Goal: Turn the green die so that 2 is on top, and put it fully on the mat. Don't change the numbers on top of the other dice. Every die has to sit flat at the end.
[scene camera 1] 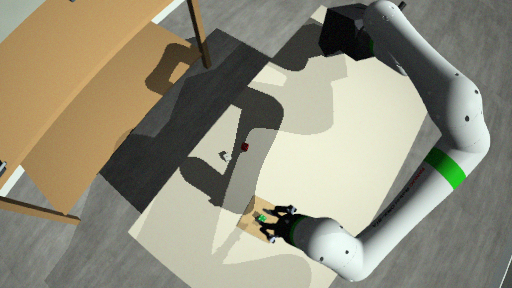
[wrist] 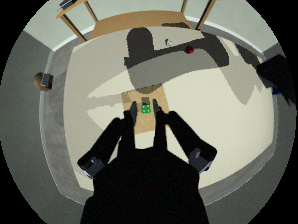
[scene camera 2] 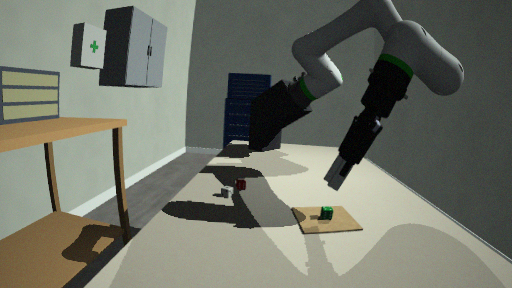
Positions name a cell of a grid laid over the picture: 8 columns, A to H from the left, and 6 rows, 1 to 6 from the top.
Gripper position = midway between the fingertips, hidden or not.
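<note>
A mat (scene camera 2: E5) is visible to me, and I find the same mat (scene camera 1: D5) again, with the wrist view showing the mat (wrist: D4) too. My own gripper (scene camera 2: F4) is there as well, and I also see the gripper (wrist: D3).
</note>
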